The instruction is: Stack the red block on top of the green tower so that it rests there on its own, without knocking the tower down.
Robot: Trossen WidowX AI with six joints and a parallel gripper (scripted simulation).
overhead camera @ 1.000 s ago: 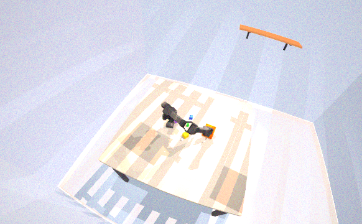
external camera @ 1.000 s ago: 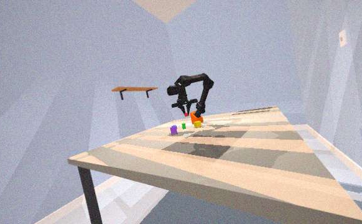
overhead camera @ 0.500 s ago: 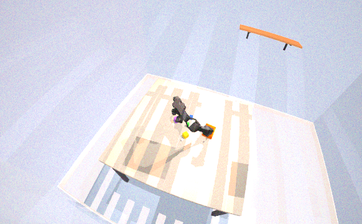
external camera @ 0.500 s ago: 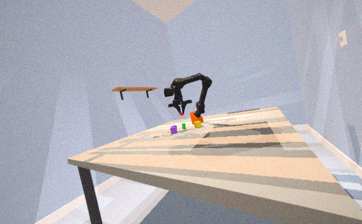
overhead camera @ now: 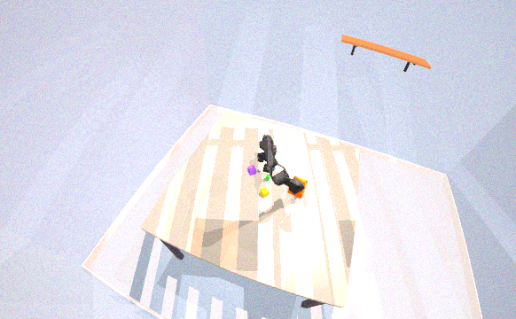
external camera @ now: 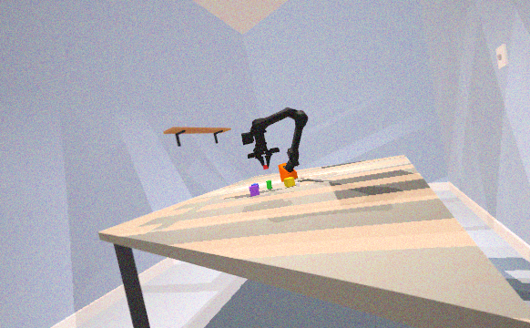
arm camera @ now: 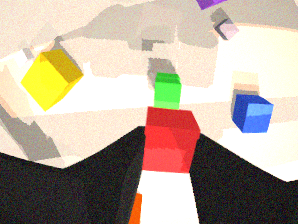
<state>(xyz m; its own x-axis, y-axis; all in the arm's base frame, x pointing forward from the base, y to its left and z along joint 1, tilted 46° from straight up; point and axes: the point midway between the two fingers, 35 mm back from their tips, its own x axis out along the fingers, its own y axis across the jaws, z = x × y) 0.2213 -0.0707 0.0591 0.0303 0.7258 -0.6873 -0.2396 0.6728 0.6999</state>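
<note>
Now: the blue block 110 mm to the right of my gripper tip, 110 mm below it and 10 mm ahead of it. The rest, counted from my gripper tip: yellow block: 120 mm to the left, 100 mm below, 30 mm behind; then red block: right at my gripper tip; then purple block: 130 mm ahead, 100 mm below, 10 mm to the right.
</note>
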